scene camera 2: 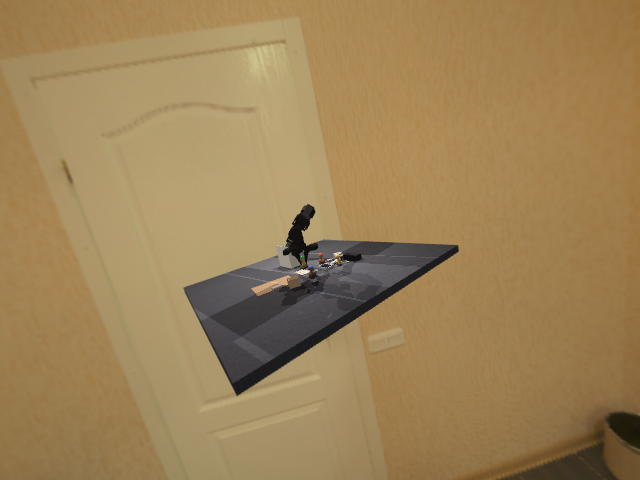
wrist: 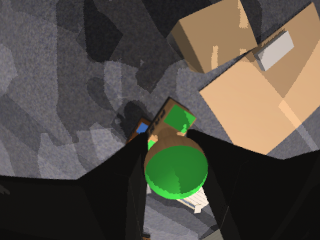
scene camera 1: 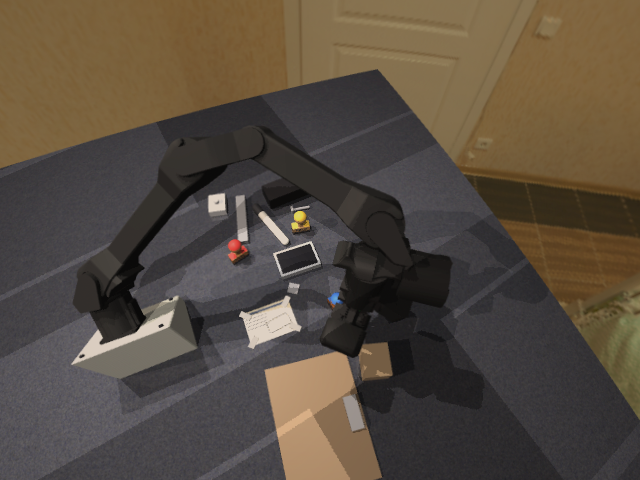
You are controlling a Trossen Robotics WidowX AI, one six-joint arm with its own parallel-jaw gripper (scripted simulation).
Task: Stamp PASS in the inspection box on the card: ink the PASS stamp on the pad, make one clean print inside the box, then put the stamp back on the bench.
Labels:
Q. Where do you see a cardboard sheet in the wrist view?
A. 259, 100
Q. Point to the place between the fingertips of the gripper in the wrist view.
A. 167, 137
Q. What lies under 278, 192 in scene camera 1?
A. A black block.

